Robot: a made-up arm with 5 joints.
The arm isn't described. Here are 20 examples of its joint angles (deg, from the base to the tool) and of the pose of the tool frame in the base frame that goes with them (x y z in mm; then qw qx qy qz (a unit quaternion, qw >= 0)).
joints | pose
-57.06 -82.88 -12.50 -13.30 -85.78 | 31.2 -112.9 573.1 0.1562 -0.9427 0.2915 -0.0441
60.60 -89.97 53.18 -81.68 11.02 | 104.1 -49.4 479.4 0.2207 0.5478 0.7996 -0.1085
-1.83 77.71 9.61 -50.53 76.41 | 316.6 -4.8 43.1 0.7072 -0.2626 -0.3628 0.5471
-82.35 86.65 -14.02 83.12 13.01 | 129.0 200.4 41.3 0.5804 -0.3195 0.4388 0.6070
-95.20 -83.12 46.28 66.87 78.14 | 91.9 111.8 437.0 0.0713 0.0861 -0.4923 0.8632
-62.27 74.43 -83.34 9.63 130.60 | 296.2 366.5 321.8 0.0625 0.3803 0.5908 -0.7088
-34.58 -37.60 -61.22 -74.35 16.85 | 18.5 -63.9 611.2 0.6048 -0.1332 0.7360 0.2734
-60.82 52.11 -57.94 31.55 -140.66 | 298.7 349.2 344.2 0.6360 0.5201 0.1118 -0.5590
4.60 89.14 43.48 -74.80 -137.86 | 148.4 -16.7 54.7 0.2869 0.2570 -0.1037 -0.9170
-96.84 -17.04 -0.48 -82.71 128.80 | 75.6 220.6 525.2 0.0326 -0.2508 -0.9639 -0.0830
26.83 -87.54 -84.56 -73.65 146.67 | -194.6 130.5 299.8 0.5105 0.2094 0.0170 0.8338
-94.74 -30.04 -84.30 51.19 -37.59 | 107.8 -69.4 631.7 0.2065 0.8990 -0.3713 0.1061
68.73 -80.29 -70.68 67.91 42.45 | -16.7 241.1 468.8 0.0586 -0.8095 -0.5839 -0.0152
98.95 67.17 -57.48 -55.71 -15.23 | 14.7 -401.3 302.7 0.1957 -0.6018 -0.7054 -0.3192
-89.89 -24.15 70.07 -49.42 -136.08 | 102.4 208.2 271.5 0.6235 0.6634 0.3007 -0.2840
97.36 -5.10 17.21 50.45 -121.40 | 41.6 -280.8 339.5 0.3446 -0.0550 0.2307 0.9083
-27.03 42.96 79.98 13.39 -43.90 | 110.8 -2.9 145.3 0.9059 -0.2360 0.3147 -0.1570
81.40 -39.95 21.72 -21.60 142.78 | 109.2 -207.0 499.9 0.3697 -0.8472 0.3201 0.2075
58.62 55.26 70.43 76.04 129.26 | 86.6 -17.5 169.3 0.4656 0.8269 -0.0368 0.3132
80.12 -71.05 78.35 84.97 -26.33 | 100.7 -131.6 292.4 0.5789 0.0085 0.0179 -0.8152
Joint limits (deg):
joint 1: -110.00..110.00
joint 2: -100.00..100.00
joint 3: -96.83..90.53
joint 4: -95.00..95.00
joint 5: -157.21..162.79
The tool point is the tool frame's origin. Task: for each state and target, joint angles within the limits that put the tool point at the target. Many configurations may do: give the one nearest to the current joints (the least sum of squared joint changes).
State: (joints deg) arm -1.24 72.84 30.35 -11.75 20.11
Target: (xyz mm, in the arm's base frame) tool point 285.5 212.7 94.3
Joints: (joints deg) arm -49.79 61.36 4.66 -14.98 20.11
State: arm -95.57 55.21 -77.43 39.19 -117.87
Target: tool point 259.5 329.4 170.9
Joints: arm -64.63 69.23 -43.67 56.39 -117.87
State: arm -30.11 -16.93 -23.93 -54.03 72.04
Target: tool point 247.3 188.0 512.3
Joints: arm -52.89 -16.79 2.69 -58.90 72.04
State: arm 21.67 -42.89 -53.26 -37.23 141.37
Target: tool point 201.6 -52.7 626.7
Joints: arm 19.70 -26.15 -28.58 -38.11 141.37
